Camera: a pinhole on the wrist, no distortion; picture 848 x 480 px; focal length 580.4 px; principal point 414.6 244.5 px. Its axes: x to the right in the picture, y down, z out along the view. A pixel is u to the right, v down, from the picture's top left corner.
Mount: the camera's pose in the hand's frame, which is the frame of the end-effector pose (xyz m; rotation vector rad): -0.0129 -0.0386 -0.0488 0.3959 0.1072 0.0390
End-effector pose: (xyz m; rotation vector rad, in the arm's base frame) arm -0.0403 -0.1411 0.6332 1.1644 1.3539 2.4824
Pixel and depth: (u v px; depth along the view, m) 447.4 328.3 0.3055
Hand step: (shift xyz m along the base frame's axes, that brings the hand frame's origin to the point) 0.1042 0.2533 0.0153
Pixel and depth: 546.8 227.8 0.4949
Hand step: 0.0818 0.4710 0.0380
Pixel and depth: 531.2 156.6 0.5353
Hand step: 0.0683 0.5260 -0.0159
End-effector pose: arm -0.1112 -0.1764 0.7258 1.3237 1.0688 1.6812
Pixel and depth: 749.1 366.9 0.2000
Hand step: 0.1154 0.1620 -0.0012
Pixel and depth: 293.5 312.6 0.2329
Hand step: 0.1886 0.0384 -0.0879
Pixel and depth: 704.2 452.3 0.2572
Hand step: 0.1794 0.1809 0.0373
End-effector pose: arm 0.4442 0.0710 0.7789 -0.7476 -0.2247 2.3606
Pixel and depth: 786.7 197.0 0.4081
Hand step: -0.2365 0.3560 0.1734
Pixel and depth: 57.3 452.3 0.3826
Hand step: -0.0455 -0.0619 0.4298
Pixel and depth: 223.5 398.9 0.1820
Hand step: -0.0119 0.0233 0.1642
